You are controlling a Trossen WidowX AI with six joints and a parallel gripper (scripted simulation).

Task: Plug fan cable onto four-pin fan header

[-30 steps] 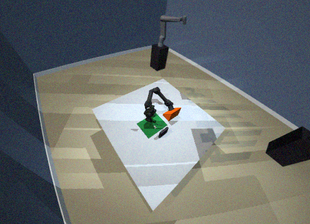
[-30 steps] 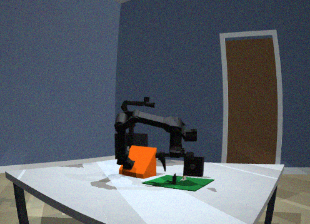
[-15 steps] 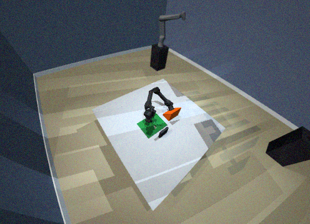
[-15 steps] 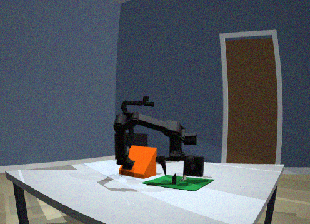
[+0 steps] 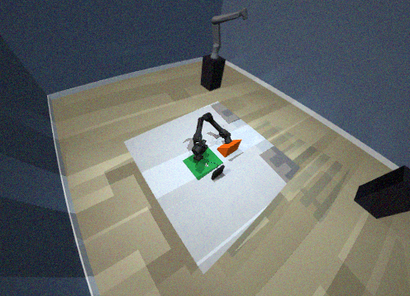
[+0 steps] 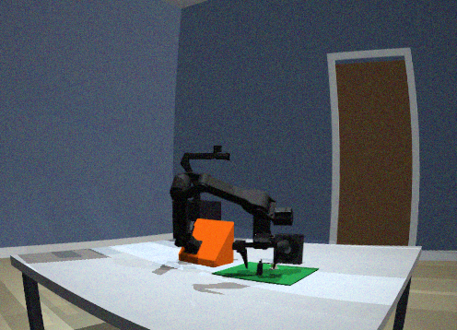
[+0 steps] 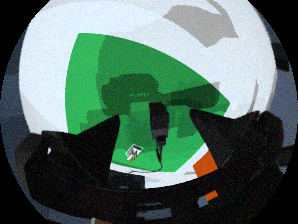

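The dark plug is 10 mm to the left of my gripper tip. Also, from my gripper tip: green board 50 mm to the left, 40 mm below; black fan 220 mm to the left, 30 mm above, 10 mm behind.
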